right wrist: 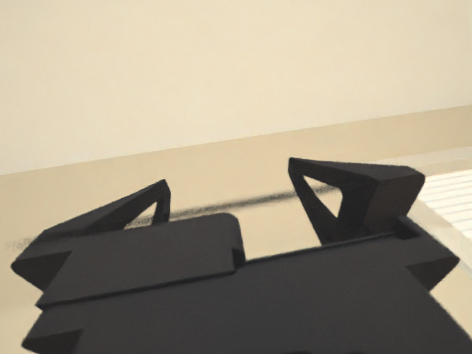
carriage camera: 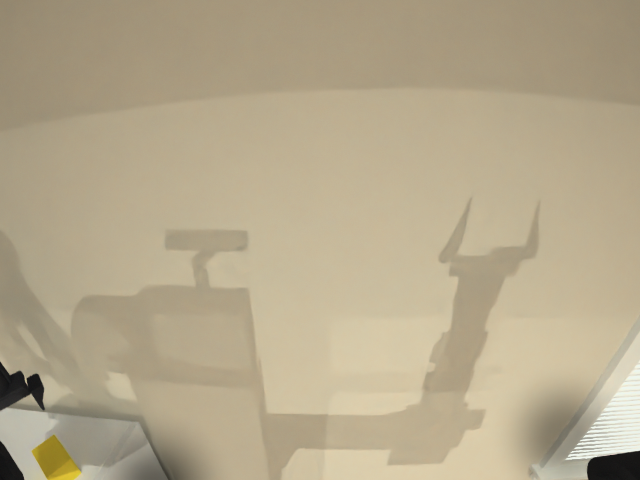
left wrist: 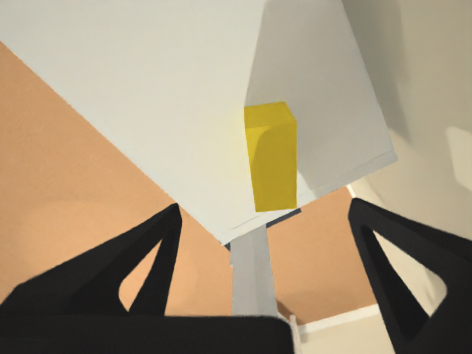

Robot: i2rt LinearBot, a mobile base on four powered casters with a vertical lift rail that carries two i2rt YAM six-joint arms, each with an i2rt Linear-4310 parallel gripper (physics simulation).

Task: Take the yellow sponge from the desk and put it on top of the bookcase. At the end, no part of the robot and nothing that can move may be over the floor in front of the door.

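Places are measured from the left arm's base along level axes (x back, y right, z up), in metres.
Pixels of known places: left gripper, fingertip midpoint: (carriage camera: 15, 425) (left wrist: 263, 209); right gripper, fingertip midpoint: (right wrist: 228, 175).
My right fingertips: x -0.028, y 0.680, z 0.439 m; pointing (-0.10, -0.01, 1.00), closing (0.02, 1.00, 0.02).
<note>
Behind a point stands the place of what it marks.
The yellow sponge (carriage camera: 54, 458) @(x -0.186, y -0.249, z -0.230 m) (left wrist: 272, 165) @(x -0.196, y -0.274, z -0.230 m) rests on the white desk (carriage camera: 20, 423) @(x -0.281, y -0.487, z -0.292 m) (left wrist: 125, 75) @(x -0.114, y -0.418, z -0.292 m), near one short edge of its top. My left gripper (left wrist: 263, 209) @(x -0.197, y -0.309, z -0.135 m) is open and empty above the desk, its fingers wide apart. In the left wrist view the sponge lies beyond the fingertips, between their lines and clear of both. Part of the left gripper shows at the lower left of the carriage view. My right gripper (right wrist: 228, 175) @(x -0.028, y 0.680, z 0.439 m) is open and empty, facing a bare wall. The bookcase and the door do not show in these views.
A beige wall (carriage camera: 310, 180) @(x -0.332, y 0.328, z 0.366 m) (right wrist: 225, 75) @(x -0.061, y 0.719, z 1.085 m) stands behind the desk, with robot shadows on it. A window with white blinds (carriage camera: 615, 418) @(x -0.310, y 1.235, z -0.282 m) (right wrist: 452, 192) @(x -0.309, y 1.255, z 0.594 m) is at the right. A grey desk leg (left wrist: 252, 270) and orange-brown floor (left wrist: 60, 165) @(x 1.202, y -0.417, z -1.352 m) show below the desk top.
</note>
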